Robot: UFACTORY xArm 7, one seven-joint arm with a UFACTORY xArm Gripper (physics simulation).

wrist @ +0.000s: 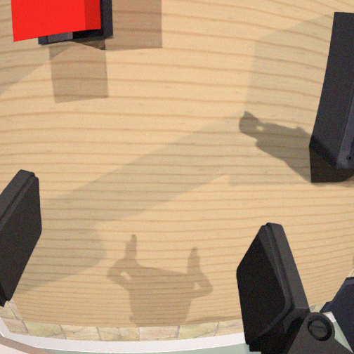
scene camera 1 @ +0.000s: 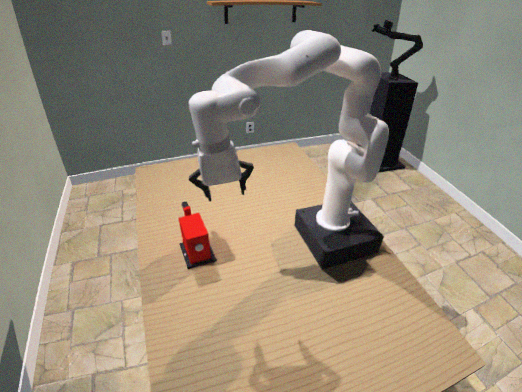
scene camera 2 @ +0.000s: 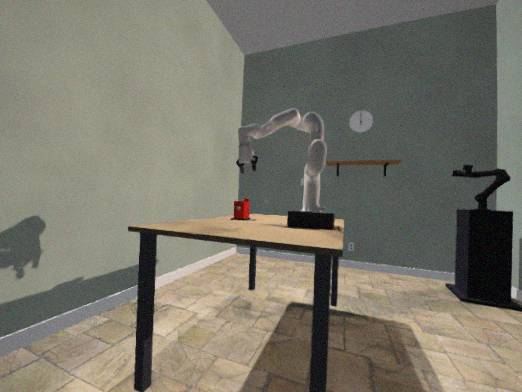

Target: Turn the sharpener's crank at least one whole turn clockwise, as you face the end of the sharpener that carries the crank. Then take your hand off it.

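Seen in the pictures: gripper, between the fingertips: (scene camera 1: 226,194) (scene camera 2: 248,172); arm's base, origin of its link: (scene camera 1: 333,220) (scene camera 2: 310,212).
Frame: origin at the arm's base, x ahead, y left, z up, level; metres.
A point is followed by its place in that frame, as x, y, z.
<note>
The red sharpener (scene camera 1: 194,230) @(0.500, -0.017, 0.047) (scene camera 2: 243,211) @(0.461, 0.007, -0.022) (wrist: 52,17) stands upright on a dark base plate on the table. The end facing scene camera 1 carries a round pale spot (scene camera 1: 199,247) @(0.492, 0.023, 0.005). Its crank (scene camera 1: 187,210) @(0.513, -0.109, 0.062) is at the opposite end, pointing up above the body with a dark knob (scene camera 1: 185,204) @(0.518, -0.137, 0.067) on top; the crank does not show in the wrist view. My gripper (scene camera 1: 226,197) @(0.399, 0.074, 0.241) (scene camera 2: 248,171) @(0.399, 0.074, 0.241) (wrist: 145,227) is open and empty, fingers pointing down. It hangs well above the sharpener's height, apart from it. In the wrist view the sharpener is partly cut off at the top left.
The wooden table (scene camera 1: 300,320) @(0.237, 0.316, -0.081) (scene camera 2: 200,227) @(0.409, 0.511, -0.081) (wrist: 175,150) carries the arm's black base block (scene camera 1: 340,245) @(0.033, 0.129, 0.003) (scene camera 2: 311,220) @(-0.036, 0.138, -0.039) (wrist: 332,95), right of the sharpener in scene camera 1. A black pedestal (scene camera 1: 400,115) (scene camera 2: 484,255) with a small dark arm (scene camera 1: 412,45) (scene camera 2: 492,182) stands beyond the table.
</note>
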